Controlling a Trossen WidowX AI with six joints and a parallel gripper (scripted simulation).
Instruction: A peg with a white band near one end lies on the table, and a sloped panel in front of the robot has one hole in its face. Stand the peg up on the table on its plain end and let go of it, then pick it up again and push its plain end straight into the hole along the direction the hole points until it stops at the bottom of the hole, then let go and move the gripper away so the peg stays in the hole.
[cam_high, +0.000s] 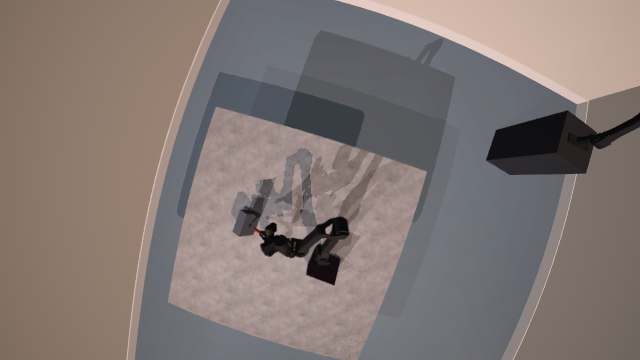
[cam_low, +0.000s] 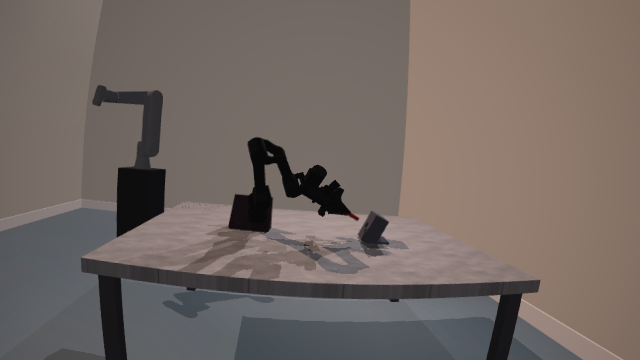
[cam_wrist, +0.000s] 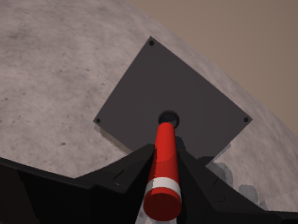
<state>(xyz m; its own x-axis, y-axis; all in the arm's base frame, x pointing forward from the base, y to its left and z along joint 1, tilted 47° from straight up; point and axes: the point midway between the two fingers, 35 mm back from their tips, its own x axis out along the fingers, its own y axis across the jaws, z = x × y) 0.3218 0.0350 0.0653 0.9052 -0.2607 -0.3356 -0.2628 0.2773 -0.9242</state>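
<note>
Now: the sloped panel 100 mm ahead of my gripper tip and 50 mm below it. From my gripper tip the other things lie so: red peg 10 mm behind, 10 mm above.
</note>
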